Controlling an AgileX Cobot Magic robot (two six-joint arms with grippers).
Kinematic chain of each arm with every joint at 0, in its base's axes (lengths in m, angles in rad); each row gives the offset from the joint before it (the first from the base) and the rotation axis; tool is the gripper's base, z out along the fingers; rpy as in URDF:
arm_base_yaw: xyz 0 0 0.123 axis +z
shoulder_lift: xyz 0 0 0 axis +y
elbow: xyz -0.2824 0 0.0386 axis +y
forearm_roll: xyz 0.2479 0 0.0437 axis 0.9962 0 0.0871
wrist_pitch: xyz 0 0 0 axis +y
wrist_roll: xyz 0.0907 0 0.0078 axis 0.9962 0 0.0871
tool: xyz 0 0 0 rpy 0 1.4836 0
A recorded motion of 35 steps. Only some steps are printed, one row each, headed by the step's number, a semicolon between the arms.
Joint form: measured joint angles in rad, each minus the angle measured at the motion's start. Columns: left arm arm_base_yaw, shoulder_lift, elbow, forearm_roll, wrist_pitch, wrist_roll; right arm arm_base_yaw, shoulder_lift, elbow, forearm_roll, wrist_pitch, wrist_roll.
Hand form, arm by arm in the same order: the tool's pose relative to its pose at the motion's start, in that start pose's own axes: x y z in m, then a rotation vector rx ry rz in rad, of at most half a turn. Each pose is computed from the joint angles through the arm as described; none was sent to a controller.
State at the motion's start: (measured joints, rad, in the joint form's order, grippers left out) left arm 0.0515 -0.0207 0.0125 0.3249 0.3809 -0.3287; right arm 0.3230 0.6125 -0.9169 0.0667 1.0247 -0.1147
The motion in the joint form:
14: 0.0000 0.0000 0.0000 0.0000 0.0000 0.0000; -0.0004 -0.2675 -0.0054 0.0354 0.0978 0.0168
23: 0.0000 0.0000 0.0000 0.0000 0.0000 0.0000; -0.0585 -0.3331 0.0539 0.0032 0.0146 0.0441
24: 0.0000 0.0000 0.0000 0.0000 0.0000 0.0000; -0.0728 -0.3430 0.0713 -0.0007 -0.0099 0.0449
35: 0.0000 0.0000 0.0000 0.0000 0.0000 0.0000; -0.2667 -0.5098 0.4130 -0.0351 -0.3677 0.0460
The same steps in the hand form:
14: 0.0000 0.0000 0.0000 0.0000 0.0000 0.0000; 0.0377 0.0099 -0.0649 -0.0228 -0.1776 0.0135
23: 0.0000 0.0000 0.0000 0.0000 0.0000 0.0000; 0.0479 0.0074 -0.0645 0.0635 -0.2626 0.0572
24: 0.0000 0.0000 0.0000 0.0000 0.0000 0.0000; 0.0496 0.0069 -0.0625 0.0815 -0.2788 0.0633
35: 0.0000 0.0000 0.0000 0.0000 0.0000 0.0000; 0.0925 -0.0017 -0.0127 0.3131 -0.4467 0.1227

